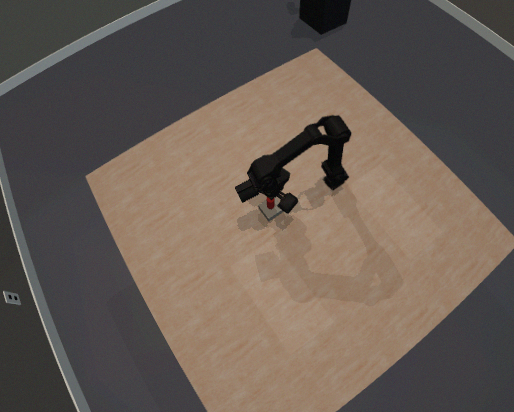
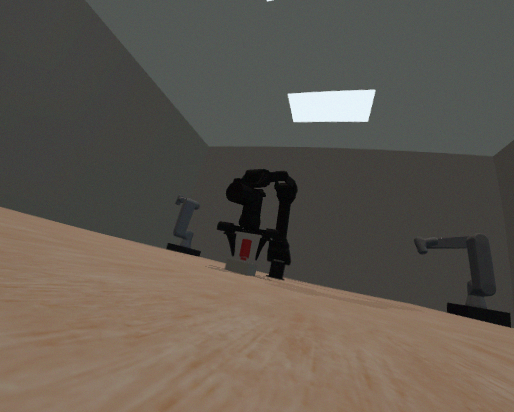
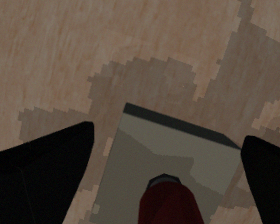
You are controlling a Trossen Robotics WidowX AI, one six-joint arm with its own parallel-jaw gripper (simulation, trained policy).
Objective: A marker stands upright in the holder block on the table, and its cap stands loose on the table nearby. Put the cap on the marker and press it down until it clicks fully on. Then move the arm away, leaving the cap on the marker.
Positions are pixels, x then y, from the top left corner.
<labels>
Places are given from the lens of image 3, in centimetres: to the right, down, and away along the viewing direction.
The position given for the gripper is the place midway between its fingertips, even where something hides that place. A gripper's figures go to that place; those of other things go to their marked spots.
gripper [image 3: 169, 138]: 1, 1, 10
grey holder block [image 3: 132, 108]: 0, 0, 12
</labels>
